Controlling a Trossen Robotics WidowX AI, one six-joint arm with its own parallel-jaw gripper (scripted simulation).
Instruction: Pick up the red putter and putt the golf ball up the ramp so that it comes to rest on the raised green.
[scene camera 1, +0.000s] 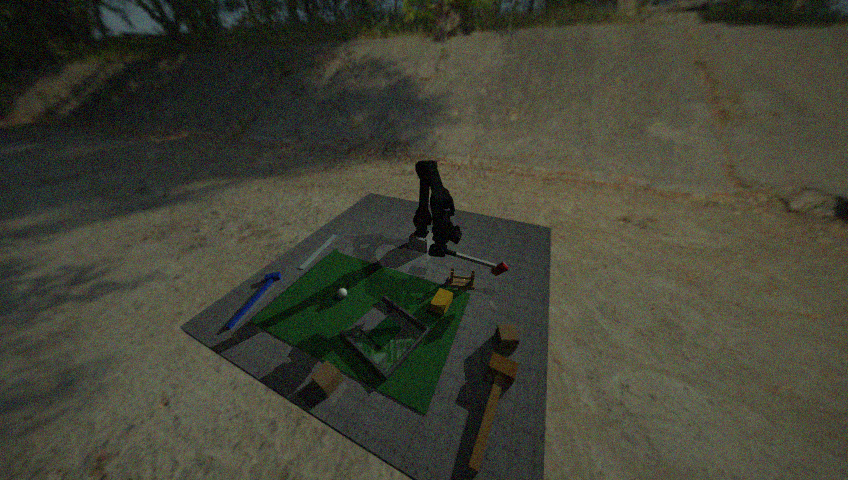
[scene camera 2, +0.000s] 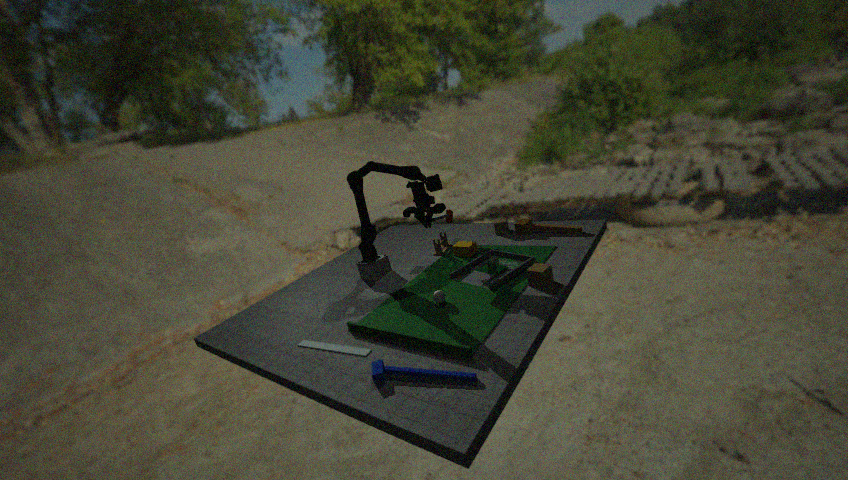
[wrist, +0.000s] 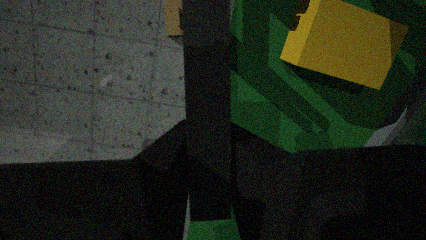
My gripper (scene camera 2: 428, 228) holds a red putter. I also see a blue putter (scene camera 2: 378, 371) and a wooden mallet (scene camera 1: 504, 369).
My gripper also shows in the wrist view (wrist: 203, 128). The wrist view does not show the blue putter: it is out of frame. The wrist view does not show the wooden mallet: it is out of frame.
